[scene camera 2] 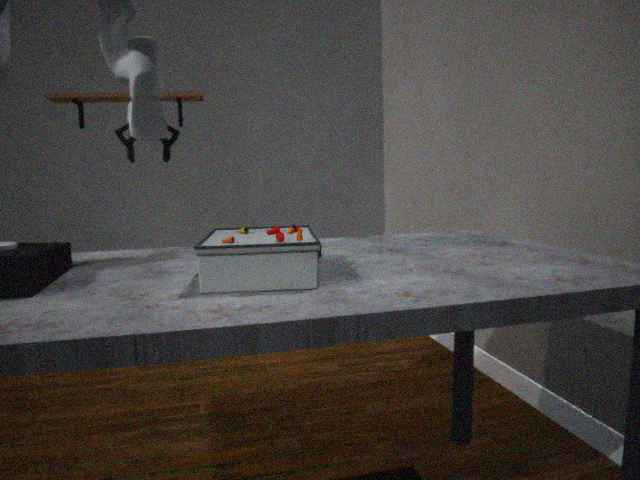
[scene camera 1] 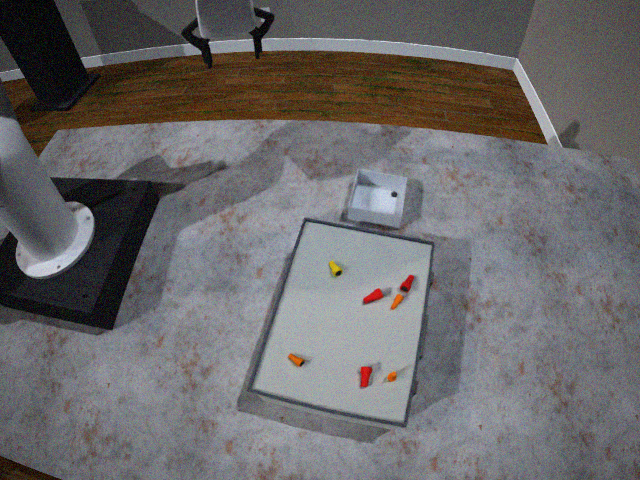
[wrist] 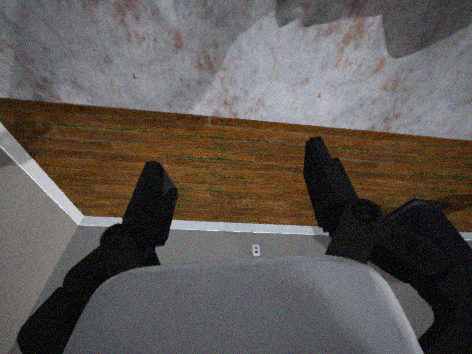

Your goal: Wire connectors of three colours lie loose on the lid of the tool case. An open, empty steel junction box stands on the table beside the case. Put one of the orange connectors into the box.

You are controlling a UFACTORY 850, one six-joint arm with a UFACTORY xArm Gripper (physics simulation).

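Observation:
My gripper is open and empty, high above the table's far side and apart from the connectors. Orange connectors lie on the pale lid of the tool case: one near the front left, one near the right edge close to a red connector, one near the front right corner. More red connectors and a yellow connector lie there too. The steel junction box stands open and empty behind the case; it does not show in scene camera 2.
The robot's base stands on a black block at the table's left. A dark column stands on the floor behind. A wooden shelf is on the wall behind the gripper in scene camera 2. The table's edge faces that camera.

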